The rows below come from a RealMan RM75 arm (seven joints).
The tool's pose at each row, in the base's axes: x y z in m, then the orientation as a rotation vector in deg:
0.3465, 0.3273, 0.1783, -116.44, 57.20, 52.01
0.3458, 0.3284, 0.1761, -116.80, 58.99, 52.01
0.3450, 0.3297, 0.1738, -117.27, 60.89, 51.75
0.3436, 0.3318, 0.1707, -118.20, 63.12, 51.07
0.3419, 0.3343, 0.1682, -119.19, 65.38, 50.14
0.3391, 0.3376, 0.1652, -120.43, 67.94, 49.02
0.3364, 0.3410, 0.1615, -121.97, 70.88, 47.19
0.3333, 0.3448, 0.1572, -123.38, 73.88, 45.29
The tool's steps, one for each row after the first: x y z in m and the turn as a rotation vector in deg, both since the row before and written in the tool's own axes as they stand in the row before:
0.0011, 0.0007, 0.0022, -0.25, 0.88, 1.25
0.0010, 0.0007, 0.0025, -0.22, 1.11, 1.23
0.0010, 0.0010, 0.0037, -0.37, 1.68, 1.28
0.0002, 0.0009, 0.0038, -0.31, 1.84, 1.21
-0.0004, 0.0015, 0.0050, -0.44, 2.17, 1.34
0.0000, 0.0015, 0.0055, -0.35, 2.81, 1.36
-0.0002, 0.0017, 0.0063, -0.29, 2.79, 1.40

